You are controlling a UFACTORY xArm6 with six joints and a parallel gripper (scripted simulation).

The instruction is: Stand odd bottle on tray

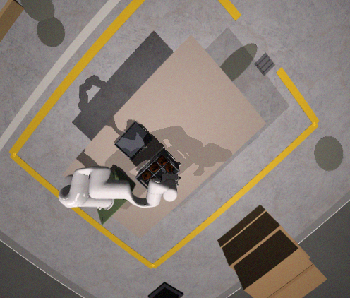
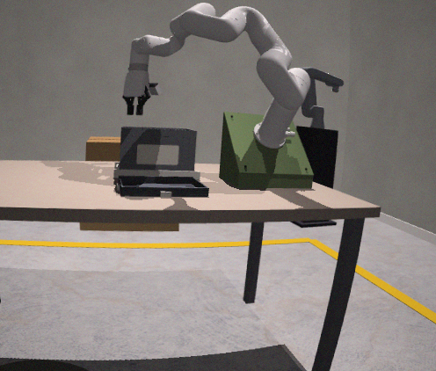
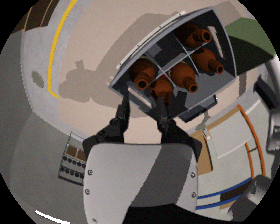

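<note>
My gripper is now 16 cm above the dark crate, 8 cm past it and 5 cm to the right of it. Round my hand: glass bottle (17 cm behind, 15 cm below, 1 cm to the left); flat dark tray (34 cm to the left, 23 cm below, 5 cm behind).
</note>
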